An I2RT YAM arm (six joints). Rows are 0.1 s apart.
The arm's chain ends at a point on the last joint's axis. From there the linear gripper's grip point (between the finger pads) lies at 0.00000 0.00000 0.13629 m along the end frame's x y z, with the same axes.
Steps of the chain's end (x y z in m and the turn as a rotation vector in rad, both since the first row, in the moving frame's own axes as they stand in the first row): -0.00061 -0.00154 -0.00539 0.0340 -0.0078 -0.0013; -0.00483 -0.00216 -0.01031 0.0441 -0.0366 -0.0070; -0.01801 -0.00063 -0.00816 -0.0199 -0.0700 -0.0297; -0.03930 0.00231 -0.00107 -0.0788 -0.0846 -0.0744; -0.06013 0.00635 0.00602 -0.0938 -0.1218 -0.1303; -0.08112 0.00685 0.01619 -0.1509 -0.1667 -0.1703
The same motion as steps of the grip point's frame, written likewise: -0.00168 -0.00617 -0.00547 0.0340 -0.0078 -0.0013; -0.00984 -0.00815 -0.01053 0.0441 -0.0366 -0.0070; -0.02750 0.00222 -0.00852 -0.0199 -0.0700 -0.0297; -0.05039 0.01344 -0.00198 -0.0788 -0.0846 -0.0744; -0.07579 0.02013 0.00441 -0.0938 -0.1218 -0.1303; -0.10180 0.02907 0.01277 -0.1509 -0.1667 -0.1703
